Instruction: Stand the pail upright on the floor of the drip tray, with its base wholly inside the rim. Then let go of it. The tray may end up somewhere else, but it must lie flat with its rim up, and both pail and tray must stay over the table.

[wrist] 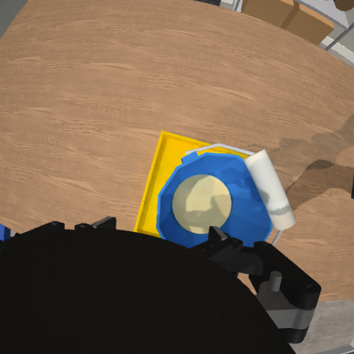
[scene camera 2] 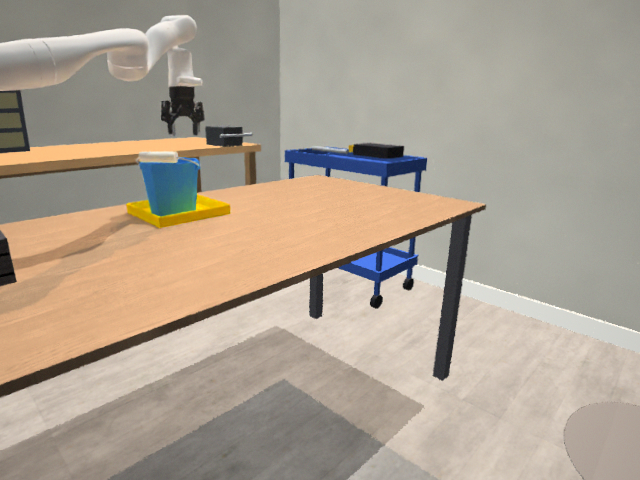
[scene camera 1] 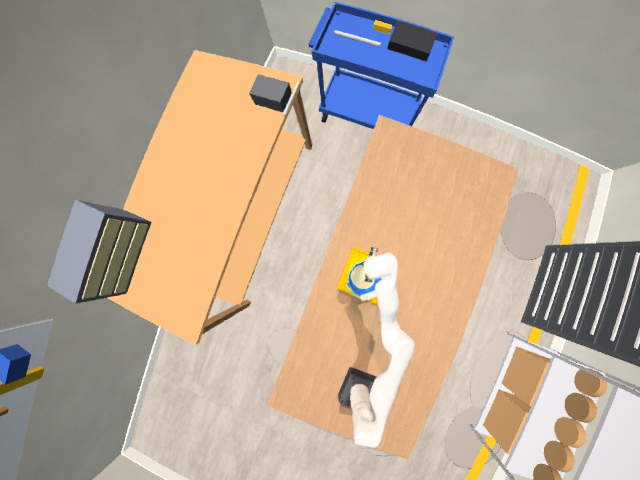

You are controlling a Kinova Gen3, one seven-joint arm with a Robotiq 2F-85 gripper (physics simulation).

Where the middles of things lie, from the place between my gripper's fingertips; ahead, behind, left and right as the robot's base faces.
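Labels:
Counted from my hand, the blue pail (scene camera 2: 171, 188) is 70 mm behind, 30 mm to the right and 130 mm below; the yellow drip tray (scene camera 2: 206, 208) is 60 mm behind, 40 mm to the right and 220 mm below.

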